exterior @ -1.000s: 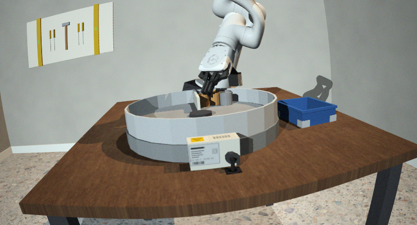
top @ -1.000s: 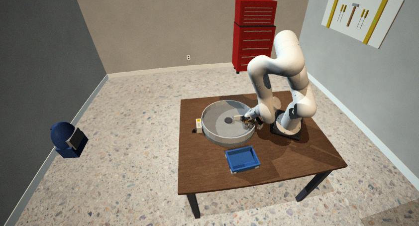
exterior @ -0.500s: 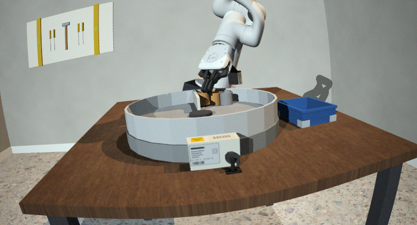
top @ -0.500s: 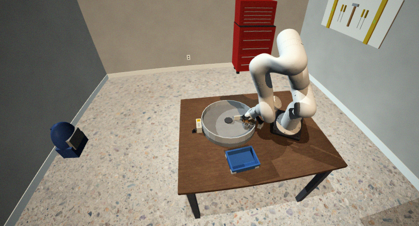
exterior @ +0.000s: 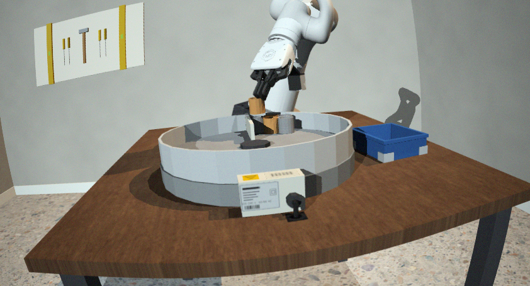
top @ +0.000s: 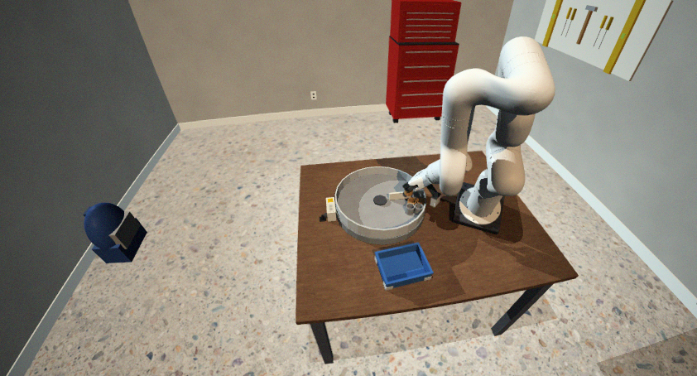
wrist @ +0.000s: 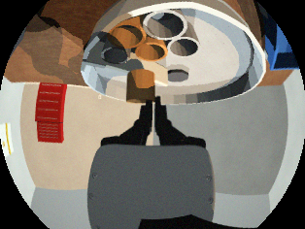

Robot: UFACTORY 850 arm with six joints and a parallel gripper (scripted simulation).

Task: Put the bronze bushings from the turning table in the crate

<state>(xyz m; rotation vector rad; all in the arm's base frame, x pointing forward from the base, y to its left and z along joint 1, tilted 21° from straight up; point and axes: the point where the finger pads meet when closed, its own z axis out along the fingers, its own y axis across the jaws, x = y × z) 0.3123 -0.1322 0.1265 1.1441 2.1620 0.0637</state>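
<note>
The blue crate lies 30 cm to the left of my hand, 14 cm below it and 10 cm ahead of it. The rest, counted from my hand: grey turning table 11 cm below, 11 cm ahead, 4 cm to the right.
</note>
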